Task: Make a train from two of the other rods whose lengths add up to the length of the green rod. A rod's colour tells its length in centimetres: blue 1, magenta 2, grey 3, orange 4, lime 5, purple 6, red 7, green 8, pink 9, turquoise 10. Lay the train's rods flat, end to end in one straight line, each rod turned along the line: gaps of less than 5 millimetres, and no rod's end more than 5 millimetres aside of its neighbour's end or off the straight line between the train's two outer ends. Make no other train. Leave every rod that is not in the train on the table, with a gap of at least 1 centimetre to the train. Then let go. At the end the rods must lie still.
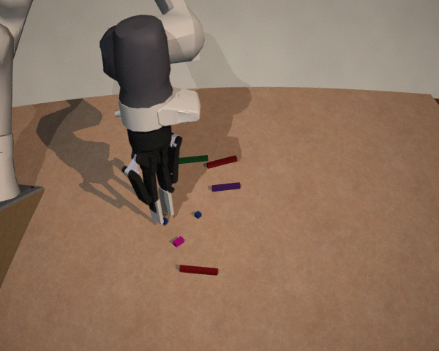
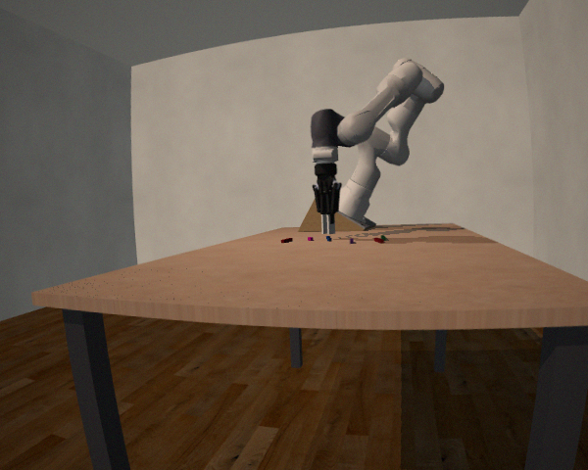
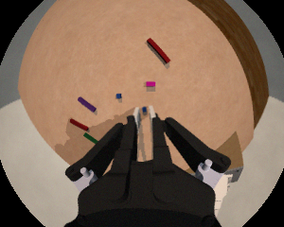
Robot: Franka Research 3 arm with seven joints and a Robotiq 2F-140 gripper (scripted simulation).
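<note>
My hand is 3 cm short of the magenta rod, 6 cm to the left of it and 5 cm above it. From my hand the other things lie so: purple rod (13 cm ahead, 9 cm to the left, 5 cm below); then green rod (5 cm ahead, 18 cm to the left, 5 cm below).
</note>
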